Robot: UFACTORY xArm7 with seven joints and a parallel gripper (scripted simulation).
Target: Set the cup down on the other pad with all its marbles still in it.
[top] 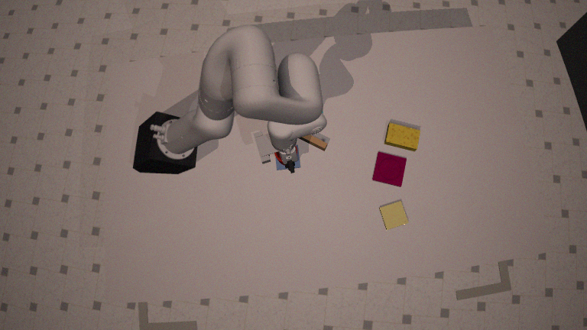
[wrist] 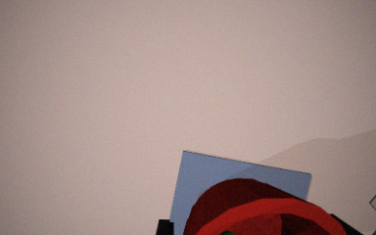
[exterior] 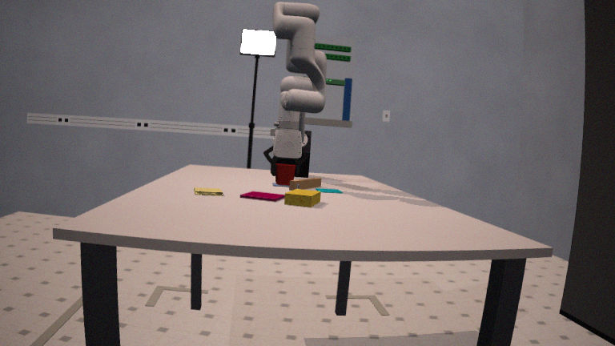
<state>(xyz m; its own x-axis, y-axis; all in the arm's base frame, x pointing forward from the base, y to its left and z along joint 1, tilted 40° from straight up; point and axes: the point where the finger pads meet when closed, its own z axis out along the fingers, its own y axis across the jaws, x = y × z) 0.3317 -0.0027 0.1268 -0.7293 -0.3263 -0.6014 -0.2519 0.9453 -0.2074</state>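
My gripper is now 20 mm above the red cup. The rest, counted from my hand: wooden rail (80 mm to the left, 40 mm below, 40 mm ahead); green marble (30 mm below, 10 mm to the right, 10 mm ahead); yellow sponge block (390 mm ahead, 80 mm to the left, 30 mm below).
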